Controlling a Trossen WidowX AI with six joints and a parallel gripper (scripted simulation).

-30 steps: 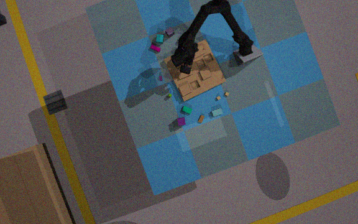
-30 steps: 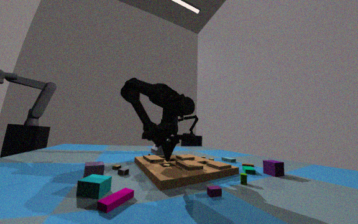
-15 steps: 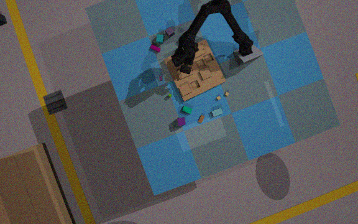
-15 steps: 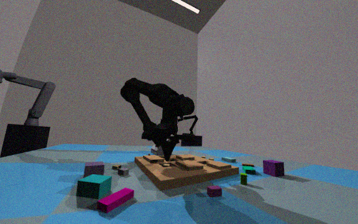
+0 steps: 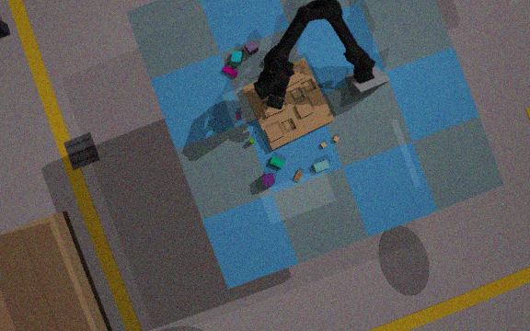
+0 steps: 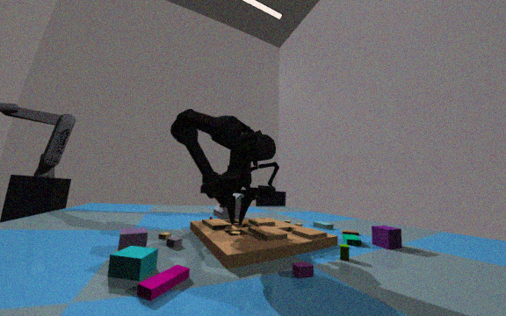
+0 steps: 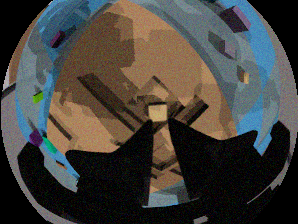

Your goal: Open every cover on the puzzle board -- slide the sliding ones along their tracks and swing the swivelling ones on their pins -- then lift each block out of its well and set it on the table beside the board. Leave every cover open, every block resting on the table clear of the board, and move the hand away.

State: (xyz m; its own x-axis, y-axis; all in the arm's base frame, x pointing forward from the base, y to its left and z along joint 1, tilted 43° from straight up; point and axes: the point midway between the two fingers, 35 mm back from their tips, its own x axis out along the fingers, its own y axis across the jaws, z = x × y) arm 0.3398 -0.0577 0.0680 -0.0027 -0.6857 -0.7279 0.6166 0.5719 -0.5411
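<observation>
Now: gripper tip 140 mm to the left of the grey block and 30 mm above it. The rest, counted from my gripper tip: magenta block: 200 mm ahead, 30 mm to the left, 30 mm below; then magenta bar: 160 mm to the right, 160 mm ahead, 30 mm below; then teal cube: 200 mm to the right, 110 mm ahead, 20 mm below.
</observation>
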